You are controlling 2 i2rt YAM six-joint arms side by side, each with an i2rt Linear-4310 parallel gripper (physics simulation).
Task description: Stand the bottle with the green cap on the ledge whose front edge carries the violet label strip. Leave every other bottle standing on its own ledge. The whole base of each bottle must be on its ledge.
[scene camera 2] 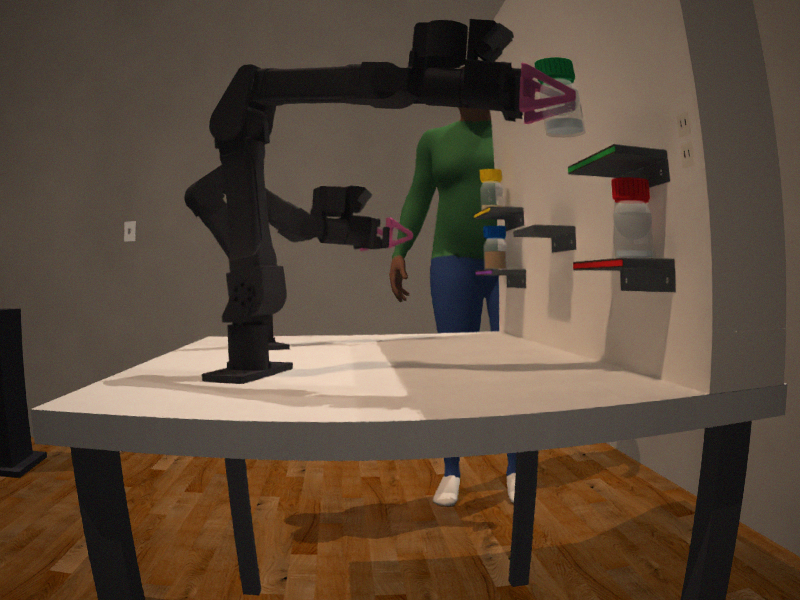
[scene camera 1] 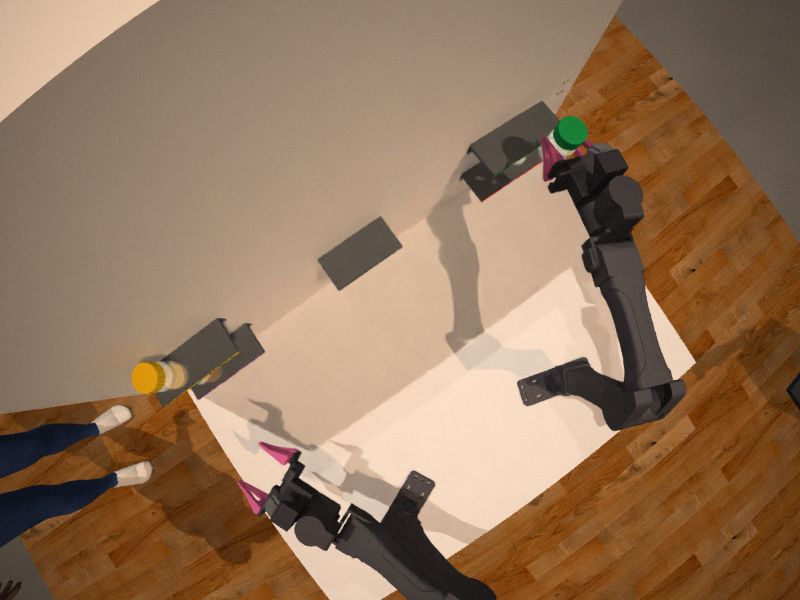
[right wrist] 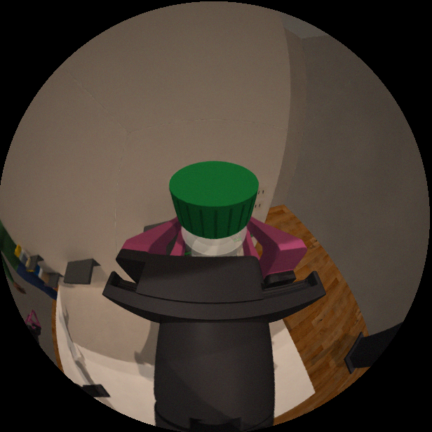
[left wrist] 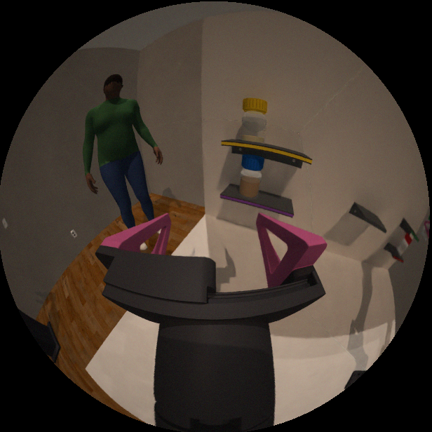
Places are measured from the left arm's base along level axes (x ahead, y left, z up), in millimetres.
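Pixels of known places: left gripper, between the fingertips: [scene camera 2: 402, 237] [scene camera 1: 249, 462]; right gripper, between the fingertips: [scene camera 2: 575, 100] [scene camera 1: 556, 134]; left arm's base, origin of its link: [scene camera 1: 404, 507]; right arm's base, origin of its link: [scene camera 2: 249, 374] [scene camera 1: 555, 381].
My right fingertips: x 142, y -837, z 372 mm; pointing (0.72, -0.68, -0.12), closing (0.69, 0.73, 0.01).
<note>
For each thing: its middle in the pictures, then the offset to it from my right fingertips.
- green-capped bottle, middle of its body: [scene camera 2: 559, 97] [scene camera 1: 561, 142] 16 mm back, 15 mm left, 5 mm up
- green-strip ledge, middle of its body: [scene camera 2: 614, 162] [scene camera 1: 518, 137] 60 mm ahead, 9 mm right, 81 mm down
- violet-strip ledge, middle of its body: [scene camera 2: 499, 272] [scene camera 1: 221, 361] 406 mm ahead, 712 mm left, 221 mm down
- blue-capped bottle, middle of its body: [scene camera 1: 199, 371] [scene camera 2: 495, 248] 417 mm ahead, 741 mm left, 163 mm down
- yellow-capped bottle, middle of its body: [scene camera 1: 161, 376] [scene camera 2: 491, 191] 417 mm ahead, 746 mm left, 23 mm down
- yellow-strip ledge, middle of its body: [scene camera 1: 190, 363] [scene camera 2: 497, 213] 406 mm ahead, 712 mm left, 81 mm down
- red-capped bottle, middle of its body: [scene camera 2: 632, 219] 50 mm ahead, 44 mm right, 163 mm down
- red-strip ledge, middle of its body: [scene camera 2: 621, 264] [scene camera 1: 504, 166] 60 mm ahead, 9 mm right, 221 mm down
- bare ledge, middle of its body: [scene camera 2: 543, 231] [scene camera 1: 359, 253] 233 mm ahead, 352 mm left, 151 mm down
The green-capped bottle [scene camera 1: 570, 132] [scene camera 2: 564, 124] [right wrist: 214, 185] is in the air, leaning slightly in scene camera 2. My right gripper [scene camera 1: 567, 147] [scene camera 2: 566, 96] [right wrist: 213, 217] is shut on it, higher than the green-strip ledge [scene camera 1: 516, 135] [scene camera 2: 621, 156] and out in front of it. The violet-strip ledge [scene camera 1: 248, 345] [left wrist: 275, 201] is the lower one at the left of scene camera 1; a blue-capped bottle [scene camera 2: 494, 242] [left wrist: 252, 162] stands toward its left end in the left wrist view. My left gripper [scene camera 1: 250, 463] [scene camera 2: 403, 233] [left wrist: 213, 217] is open and empty, out from that ledge.
A yellow-capped bottle [scene camera 1: 148, 377] [scene camera 2: 490, 193] [left wrist: 254, 105] stands on the yellow-strip ledge [scene camera 1: 200, 348] [left wrist: 272, 150], directly above the violet one. A red-capped bottle [scene camera 2: 631, 222] stands on the red-strip ledge [scene camera 2: 649, 265]. A bare ledge [scene camera 1: 359, 253] [scene camera 2: 549, 230] [left wrist: 367, 217] [right wrist: 79, 271] lies between the pairs. A person [scene camera 2: 460, 193] [left wrist: 117, 130] stands beyond the table.
</note>
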